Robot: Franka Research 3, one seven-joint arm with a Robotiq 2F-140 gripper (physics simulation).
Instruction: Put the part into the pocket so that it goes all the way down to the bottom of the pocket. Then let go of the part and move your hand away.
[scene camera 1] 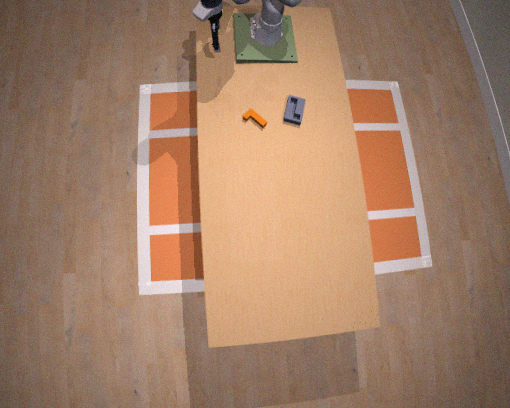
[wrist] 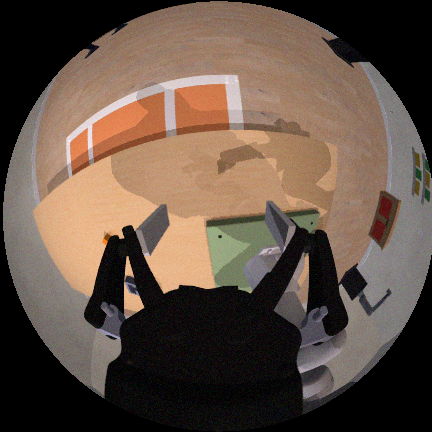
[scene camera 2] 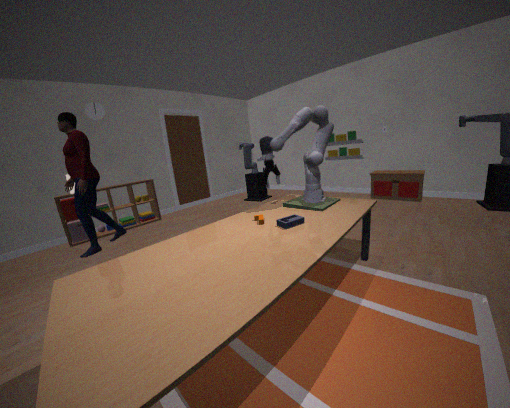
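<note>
The orange L-shaped part (scene camera 1: 258, 118) (scene camera 2: 258, 217) (wrist: 107, 238) lies on the table, apart from the pocket block. The dark blue-grey block (scene camera 1: 293, 121) (scene camera 2: 290, 222) (wrist: 132, 285) with the angular pocket sits to the right of the part in the first scene view. In the wrist view the part and the block are partly hidden by the left finger linkage. My gripper (scene camera 1: 216, 49) (scene camera 2: 272, 181) (wrist: 215, 212) is open, with nothing between the fingers. It hangs near the table's left edge beside the robot's base, well away from the part and the block.
The green base plate (scene camera 1: 245, 56) (scene camera 2: 295, 203) (wrist: 227, 250) carries the arm on the table (scene camera 1: 280, 225) (scene camera 2: 190, 280) (wrist: 185, 200). A person (scene camera 2: 82, 155) in a red top stands beyond the table, by a low shelf unit. Other robots on black stands are in the background.
</note>
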